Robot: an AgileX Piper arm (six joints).
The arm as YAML. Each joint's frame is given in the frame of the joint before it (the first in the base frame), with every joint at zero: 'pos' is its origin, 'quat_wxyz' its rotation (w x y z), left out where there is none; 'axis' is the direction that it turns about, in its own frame. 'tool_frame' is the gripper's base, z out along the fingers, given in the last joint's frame.
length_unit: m
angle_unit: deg
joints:
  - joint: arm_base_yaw
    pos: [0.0, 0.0, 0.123]
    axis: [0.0, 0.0, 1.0]
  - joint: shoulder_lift
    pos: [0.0, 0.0, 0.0]
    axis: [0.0, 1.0, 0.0]
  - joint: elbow
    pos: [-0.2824, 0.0, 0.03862]
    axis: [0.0, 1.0, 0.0]
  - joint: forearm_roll
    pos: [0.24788, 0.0, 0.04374]
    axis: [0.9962, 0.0, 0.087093]
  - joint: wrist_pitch
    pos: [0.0, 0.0, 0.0]
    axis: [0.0, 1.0, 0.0]
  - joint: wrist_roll
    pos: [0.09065, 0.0, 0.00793]
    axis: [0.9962, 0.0, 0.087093]
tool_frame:
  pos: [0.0, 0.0, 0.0]
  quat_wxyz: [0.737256, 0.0, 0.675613, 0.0]
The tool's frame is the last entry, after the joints.
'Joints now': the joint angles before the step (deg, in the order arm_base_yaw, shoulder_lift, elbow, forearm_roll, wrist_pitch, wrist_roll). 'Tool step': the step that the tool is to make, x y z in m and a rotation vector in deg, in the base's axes. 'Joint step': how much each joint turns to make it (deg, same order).
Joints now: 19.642, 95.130, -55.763, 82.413, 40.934, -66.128
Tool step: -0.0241, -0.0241, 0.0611, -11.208, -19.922, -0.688
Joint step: -0.004, -13.395, 0.007, -15.822, -8.714, 1.087
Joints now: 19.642, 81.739, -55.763, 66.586, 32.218, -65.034
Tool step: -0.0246, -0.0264, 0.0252, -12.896, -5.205, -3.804
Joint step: -0.016, -8.598, 0.007, -30.150, -1.016, 20.952
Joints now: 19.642, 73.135, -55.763, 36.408, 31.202, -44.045
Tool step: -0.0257, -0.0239, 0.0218, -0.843, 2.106, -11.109
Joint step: -0.132, -7.480, -0.010, -20.174, 3.992, 25.839
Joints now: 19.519, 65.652, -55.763, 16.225, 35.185, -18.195
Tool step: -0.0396, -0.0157, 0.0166, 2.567, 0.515, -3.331
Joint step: -0.002, -8.989, 1.784, -3.556, 5.808, 7.897
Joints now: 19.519, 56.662, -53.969, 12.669, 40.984, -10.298
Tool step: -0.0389, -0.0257, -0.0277, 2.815, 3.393, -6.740
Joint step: -4.616, -10.292, 10.184, 0.508, 1.943, 4.159
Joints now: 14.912, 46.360, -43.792, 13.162, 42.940, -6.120
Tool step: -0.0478, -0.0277, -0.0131, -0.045, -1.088, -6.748
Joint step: -12.196, -13.384, 6.285, 3.855, 7.241, -5.074
